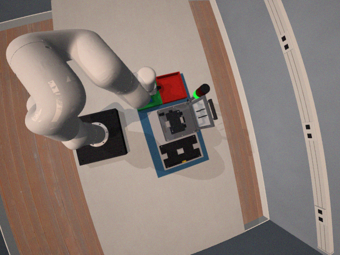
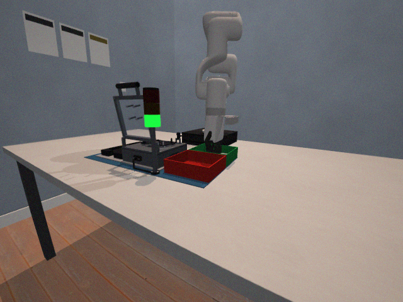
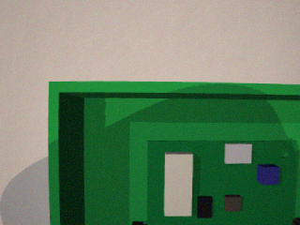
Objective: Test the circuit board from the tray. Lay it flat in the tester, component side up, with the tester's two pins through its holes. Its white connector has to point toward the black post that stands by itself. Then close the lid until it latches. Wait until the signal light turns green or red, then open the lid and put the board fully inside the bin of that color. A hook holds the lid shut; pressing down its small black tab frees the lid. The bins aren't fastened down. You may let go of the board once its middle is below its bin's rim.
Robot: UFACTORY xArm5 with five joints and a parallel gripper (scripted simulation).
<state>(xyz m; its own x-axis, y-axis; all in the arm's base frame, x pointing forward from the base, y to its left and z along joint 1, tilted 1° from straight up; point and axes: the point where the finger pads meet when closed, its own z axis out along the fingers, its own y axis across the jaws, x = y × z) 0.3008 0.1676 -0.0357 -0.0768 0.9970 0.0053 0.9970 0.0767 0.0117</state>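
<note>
Now: hand 10 mm above the green bin. Round my hand: black block: 50 mm ahead, 140 mm to the right, 60 mm above; then red bin: 150 mm ahead, 10 mm to the left, 10 mm below; then green circuit board: 10 mm below.
</note>
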